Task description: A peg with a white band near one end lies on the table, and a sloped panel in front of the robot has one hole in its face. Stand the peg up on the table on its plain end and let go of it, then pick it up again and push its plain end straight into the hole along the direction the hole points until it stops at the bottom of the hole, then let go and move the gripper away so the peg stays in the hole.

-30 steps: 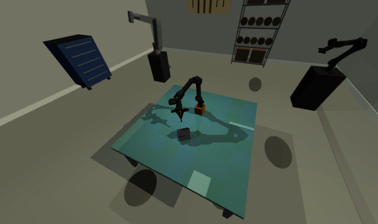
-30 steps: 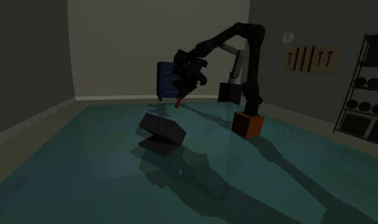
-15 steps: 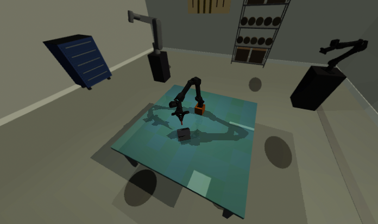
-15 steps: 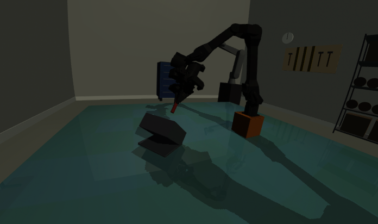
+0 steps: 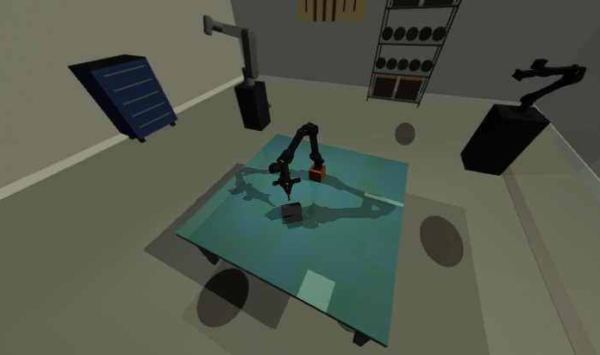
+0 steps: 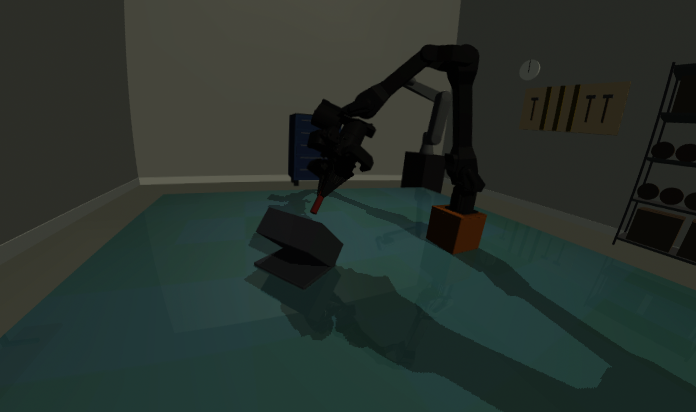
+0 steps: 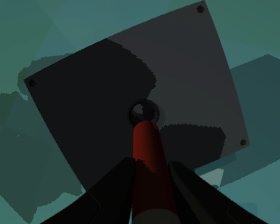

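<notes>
Right now the dark sloped panel is 70 mm below my gripper tip, 50 mm ahead of it and 40 mm to the left of it. Also, from my gripper tip: red peg: 10 mm to the right, 10 mm behind, 10 mm above.
</notes>
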